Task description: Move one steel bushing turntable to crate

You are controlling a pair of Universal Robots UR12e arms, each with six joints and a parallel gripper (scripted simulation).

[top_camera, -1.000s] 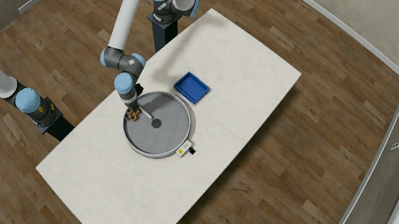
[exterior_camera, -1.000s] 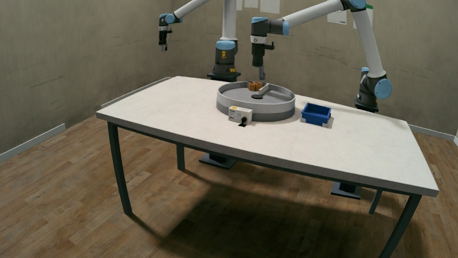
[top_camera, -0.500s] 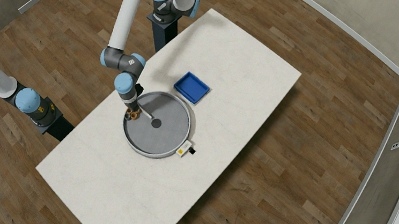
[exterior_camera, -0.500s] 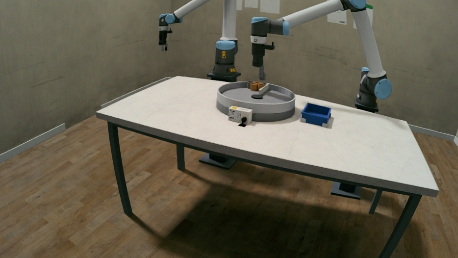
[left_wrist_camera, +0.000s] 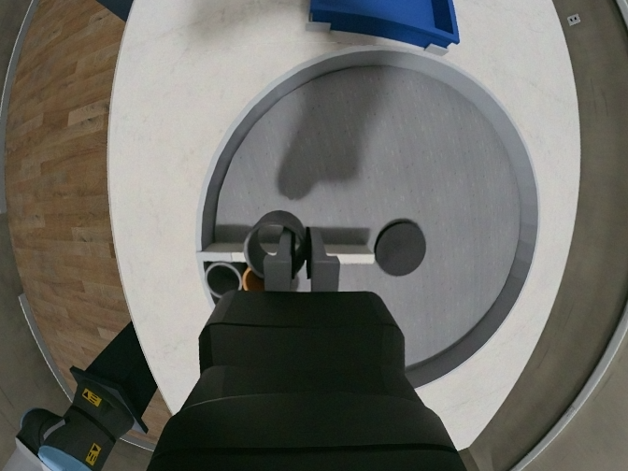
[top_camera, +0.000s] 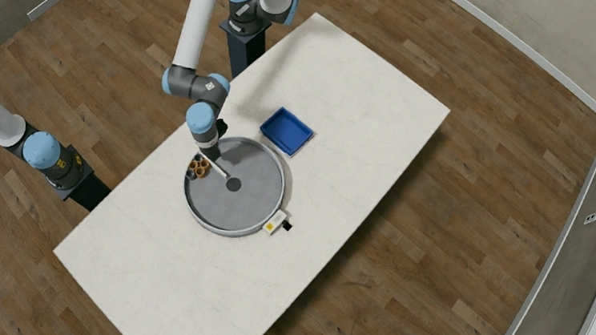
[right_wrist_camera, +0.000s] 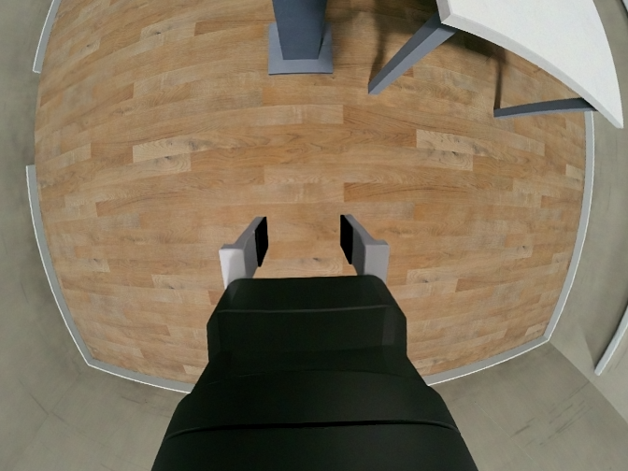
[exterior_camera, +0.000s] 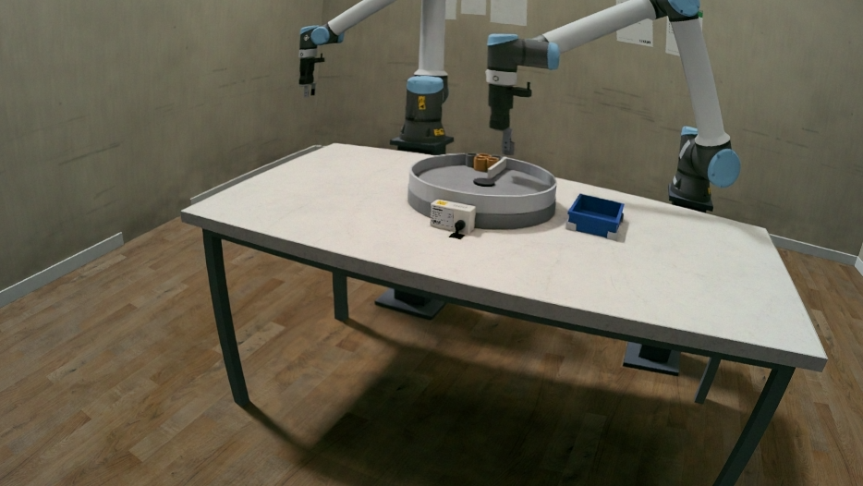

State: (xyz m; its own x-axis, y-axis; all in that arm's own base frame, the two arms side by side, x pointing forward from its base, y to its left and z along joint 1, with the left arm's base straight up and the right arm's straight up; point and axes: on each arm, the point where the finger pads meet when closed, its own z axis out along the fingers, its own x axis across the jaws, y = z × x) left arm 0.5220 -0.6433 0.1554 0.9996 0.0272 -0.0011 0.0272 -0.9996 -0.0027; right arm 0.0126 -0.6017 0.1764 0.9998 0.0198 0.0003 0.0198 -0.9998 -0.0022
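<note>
The blue crate lies 310 mm to the left of my left hand, 130 mm below it and 90 mm ahead of it. Also, from my left hand: turntable 110 mm ahead, 100 mm below, 30 mm to the right.
</note>
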